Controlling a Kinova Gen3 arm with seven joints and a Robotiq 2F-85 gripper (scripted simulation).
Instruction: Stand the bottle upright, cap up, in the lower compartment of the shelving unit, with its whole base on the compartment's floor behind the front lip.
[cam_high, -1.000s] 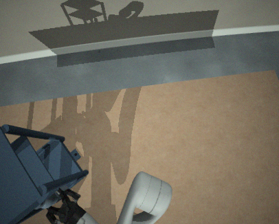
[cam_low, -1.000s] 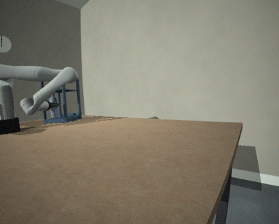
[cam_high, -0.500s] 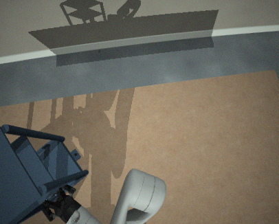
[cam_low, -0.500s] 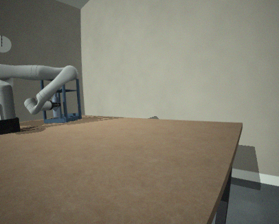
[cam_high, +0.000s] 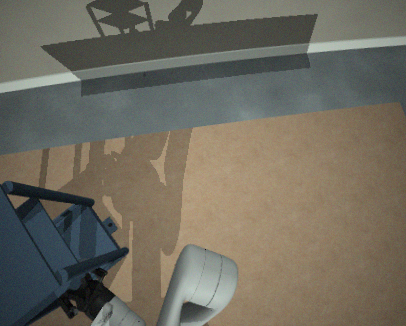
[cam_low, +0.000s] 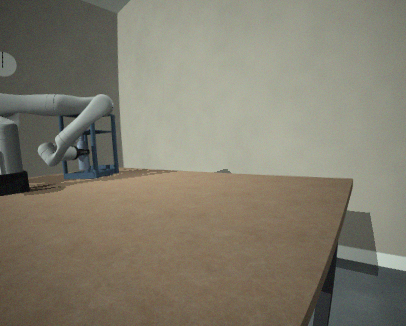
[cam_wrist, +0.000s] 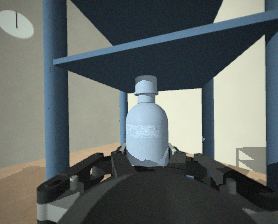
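The pale blue bottle is 30 mm above my hand. From my hand the other things lie so: shelving unit: 60 mm ahead, 20 mm to the left, 40 mm above.
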